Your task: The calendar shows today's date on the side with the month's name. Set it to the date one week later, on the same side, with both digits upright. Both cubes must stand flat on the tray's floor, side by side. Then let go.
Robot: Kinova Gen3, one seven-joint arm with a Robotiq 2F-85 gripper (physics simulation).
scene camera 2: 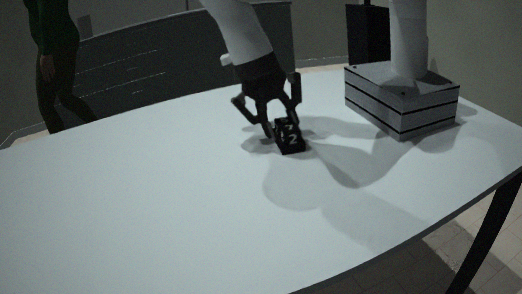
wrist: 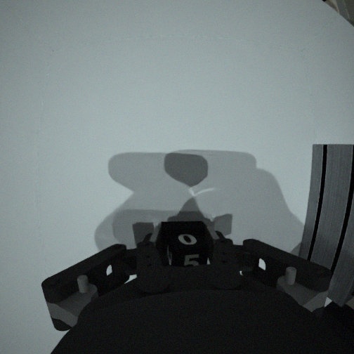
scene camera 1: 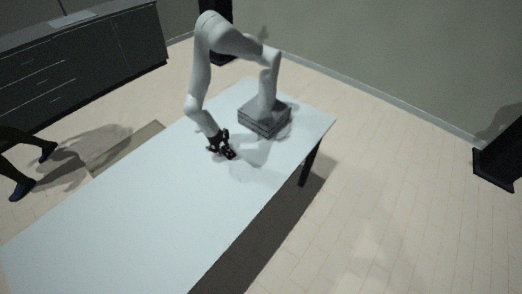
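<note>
The black calendar stands on the table, small and dark in scene view 1 [scene camera 1: 230, 154]. In scene view 2 its near cube [scene camera 2: 293, 139] shows a white 2 on its front face, above the dark tray [scene camera 2: 294, 151]. Part of the far cube [scene camera 2: 284, 121] shows behind it. In the wrist view a 0 and a partly hidden 5 show on a black cube [wrist: 191, 250]. My gripper [scene camera 1: 226, 148] [scene camera 2: 282, 125] [wrist: 183, 236] is low over the calendar, shut on a number cube, one finger on each side. Which of the two cubes is held, and the month side, I cannot tell.
The arm's layered grey base [scene camera 1: 264, 122] [scene camera 2: 427, 120] [wrist: 327, 200] stands on the white table [scene camera 1: 150, 210] [scene camera 2: 150, 215] [wrist: 150, 90], right of the calendar in scene view 2. A person [scene camera 2: 60, 75] stands beyond the table. Dark cabinets [scene camera 1: 85, 65] [scene camera 2: 175, 55] are behind.
</note>
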